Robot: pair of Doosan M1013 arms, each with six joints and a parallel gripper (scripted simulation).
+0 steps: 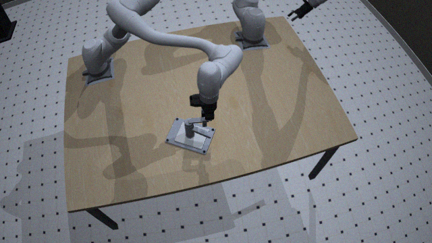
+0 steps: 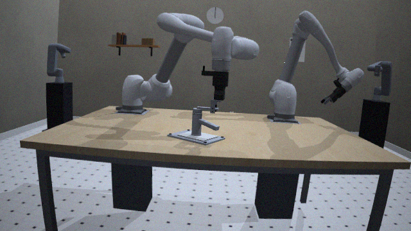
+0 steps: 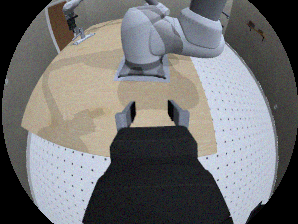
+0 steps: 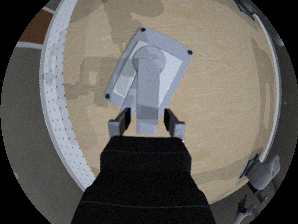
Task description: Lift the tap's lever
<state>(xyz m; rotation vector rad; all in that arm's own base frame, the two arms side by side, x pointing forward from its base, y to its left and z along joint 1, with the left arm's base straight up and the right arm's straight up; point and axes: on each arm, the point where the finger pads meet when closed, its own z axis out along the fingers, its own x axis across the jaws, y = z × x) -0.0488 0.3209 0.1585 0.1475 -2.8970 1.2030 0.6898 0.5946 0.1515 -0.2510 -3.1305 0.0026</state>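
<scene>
The flat lever lies 3 cm to the right of my right hand. From my right hand the other things lie so: plate: 14 cm below, 8 cm to the right, 1 cm behind; then grey tap: 5 cm to the right, 4 cm below.
</scene>
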